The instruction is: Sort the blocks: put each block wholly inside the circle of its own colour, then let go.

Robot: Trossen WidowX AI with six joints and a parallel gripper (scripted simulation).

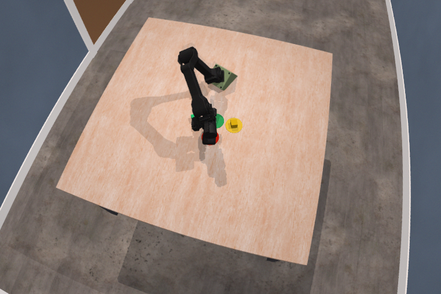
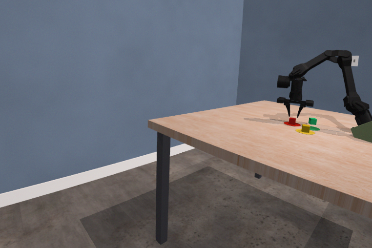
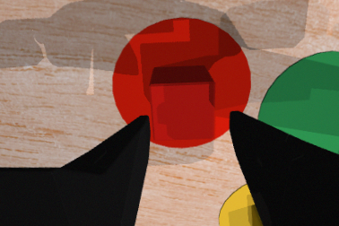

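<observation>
Right now my hand is 60 mm above the red block. The rest, counted from my hand: red circle 70 mm below; green block 100 mm behind, 80 mm to the right, 60 mm below; green circle 100 mm behind, 70 mm below, 30 mm to the left.
</observation>
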